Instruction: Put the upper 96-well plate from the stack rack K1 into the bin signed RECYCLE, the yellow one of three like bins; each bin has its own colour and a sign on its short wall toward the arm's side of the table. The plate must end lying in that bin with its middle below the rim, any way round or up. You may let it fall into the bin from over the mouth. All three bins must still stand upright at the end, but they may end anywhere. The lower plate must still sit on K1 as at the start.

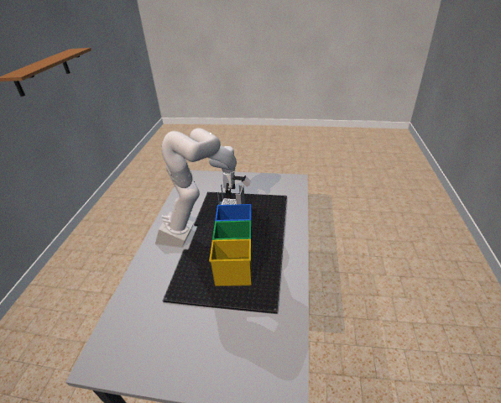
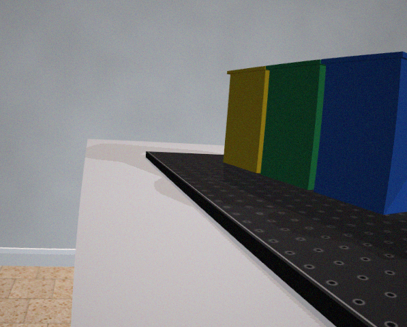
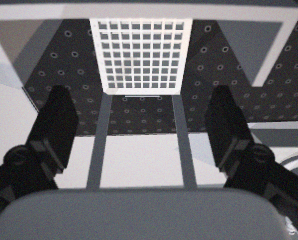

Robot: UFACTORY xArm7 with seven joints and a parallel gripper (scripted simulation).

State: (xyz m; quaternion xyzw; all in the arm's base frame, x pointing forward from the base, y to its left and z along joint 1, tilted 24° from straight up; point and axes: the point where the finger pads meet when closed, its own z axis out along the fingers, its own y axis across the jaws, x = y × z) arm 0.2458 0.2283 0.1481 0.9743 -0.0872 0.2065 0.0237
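Now: hand 90 mm above the plate. From my hand the other things lie so: yellow bin (510 mm to the right, 40 mm below, 20 mm ahead); then green bin (380 mm to the right, 40 mm below, 20 mm ahead); then blue bin (250 mm to the right, 40 mm below, 30 mm ahead).
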